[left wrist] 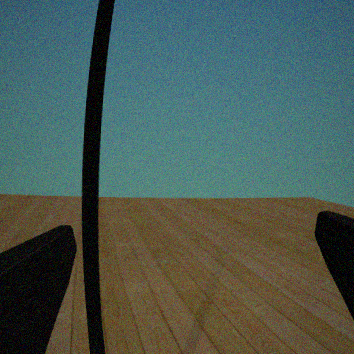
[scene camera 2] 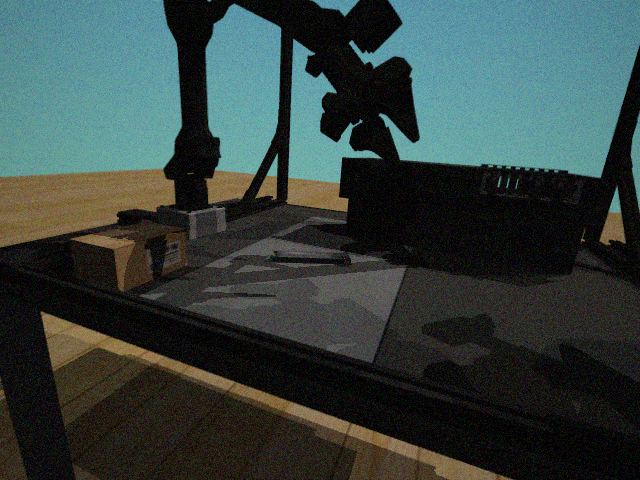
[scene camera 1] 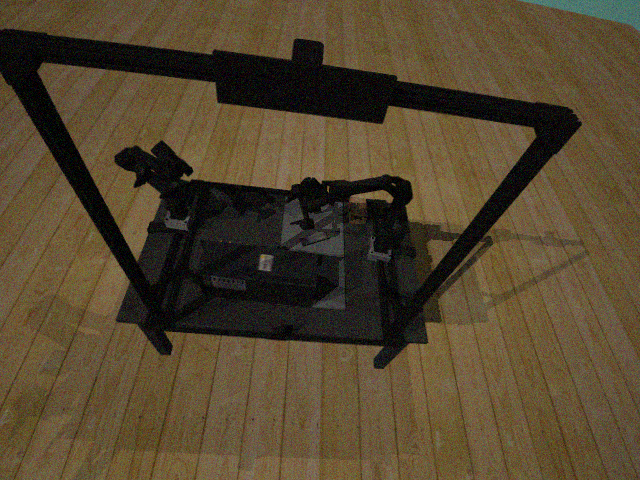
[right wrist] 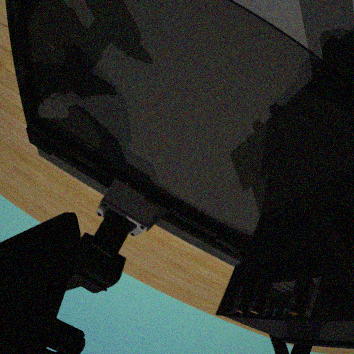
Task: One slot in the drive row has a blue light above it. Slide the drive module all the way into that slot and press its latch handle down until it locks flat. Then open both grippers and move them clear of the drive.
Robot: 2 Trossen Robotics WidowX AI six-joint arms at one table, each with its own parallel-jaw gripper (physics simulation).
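Seen in the pictures: left gripper, fingertip midpoint: (left wrist: 197,233) (scene camera 1: 146,192); right gripper, fingertip midpoint: (scene camera 2: 407,155) (scene camera 1: 288,213) (right wrist: 205,222); left arm's base, link origin: (scene camera 1: 179,213) (right wrist: 119,219); right arm's base, link origin: (scene camera 2: 191,207) (scene camera 1: 381,246).
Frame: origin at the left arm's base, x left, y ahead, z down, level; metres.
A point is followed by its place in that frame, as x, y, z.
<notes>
The drive module (scene camera 1: 311,238) {0.025, 0.594, 0.060} (scene camera 2: 311,257) {0.043, 0.605, 0.060} is a thin dark bar lying flat on the light mat (scene camera 2: 351,310) {0.165, 0.488, 0.070}. The dark server chassis (scene camera 1: 289,291) {-0.319, 0.534, -0.049} (scene camera 2: 454,222) {-0.175, 0.398, 0.006} (right wrist: 310,175) stands beside it. Small orange lights show on its slotted side (right wrist: 270,305) {-0.188, 0.281, -0.083} in the right wrist view; no blue light can be made out. My right gripper (scene camera 2: 407,149) {0.002, 0.476, -0.119} is open and empty, in the air; in scene camera 2 its tips show at the chassis's top edge, above and right of the module. My left gripper (left wrist: 197,233) {-0.201, 0.028, -0.355} is open and empty, away from the chassis, its fingers framing floor and sky.
A cardboard box (scene camera 1: 357,212) {0.187, 0.796, 0.012} (scene camera 2: 129,255) {0.261, 0.758, 0.026} stands near my right arm's base (scene camera 1: 379,250) {-0.017, 0.904, 0.012} (scene camera 2: 206,222) {0.019, 0.864, 0.044}. A black frame (scene camera 1: 77,155) {-0.458, 0.093, -0.740} (scene camera 2: 285,113) {-0.393, 0.932, -0.213} surrounds the table, with one post (left wrist: 92,165) {-0.459, 0.082, -0.361} in the left wrist view. Dark shadows cover much of the table.
</notes>
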